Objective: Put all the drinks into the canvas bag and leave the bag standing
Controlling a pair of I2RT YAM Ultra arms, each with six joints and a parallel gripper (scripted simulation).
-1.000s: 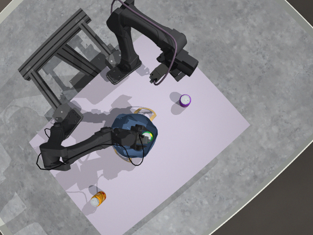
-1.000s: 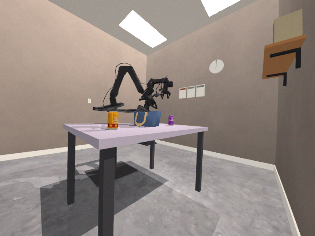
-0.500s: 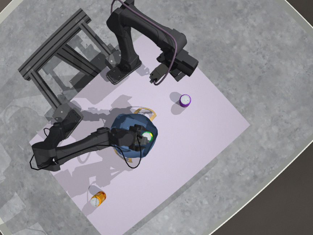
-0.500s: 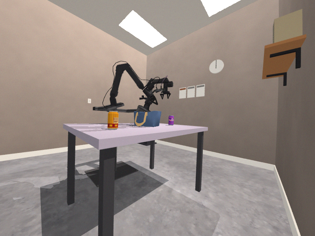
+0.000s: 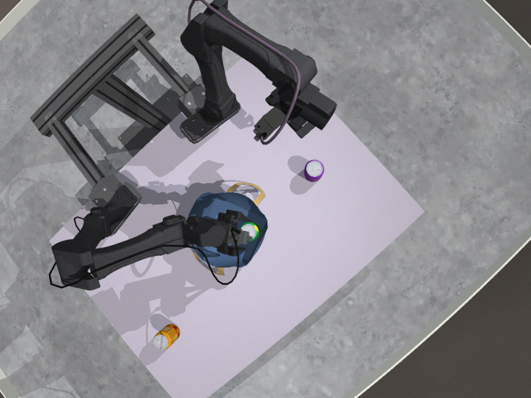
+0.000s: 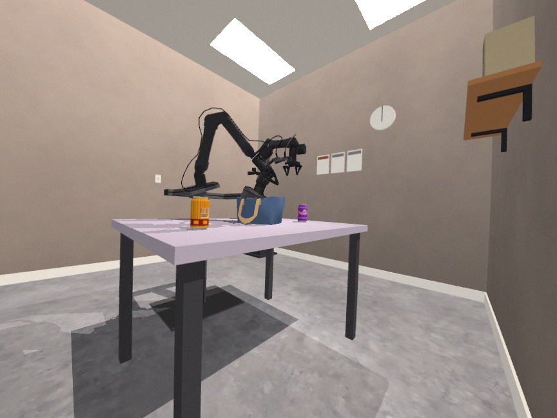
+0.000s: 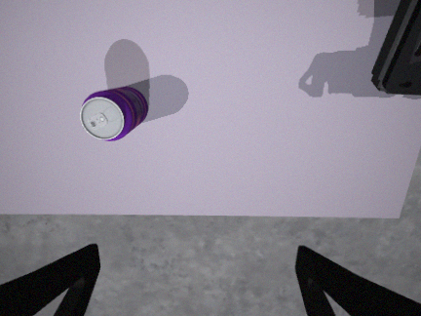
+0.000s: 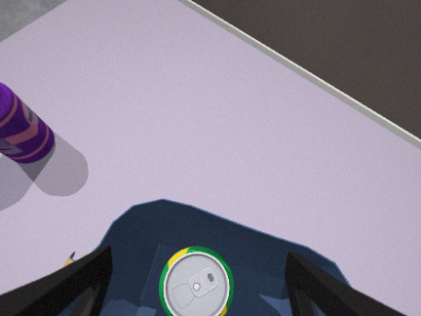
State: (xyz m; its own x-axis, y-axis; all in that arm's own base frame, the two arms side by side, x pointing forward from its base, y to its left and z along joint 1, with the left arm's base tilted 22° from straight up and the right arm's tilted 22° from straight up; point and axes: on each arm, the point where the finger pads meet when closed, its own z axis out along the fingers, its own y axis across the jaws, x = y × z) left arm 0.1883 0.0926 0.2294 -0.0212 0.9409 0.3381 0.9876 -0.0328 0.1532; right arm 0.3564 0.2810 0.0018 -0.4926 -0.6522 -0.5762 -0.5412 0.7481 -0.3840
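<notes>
My right hand is 50 cm to the left of the orange can, 18 cm above it and 6 cm short of it. From my right hand the other things lie so: purple can: 30 cm to the left, 18 cm below, 1 cm behind; then green can: 17 cm below, 1 cm to the right, 1 cm behind.
</notes>
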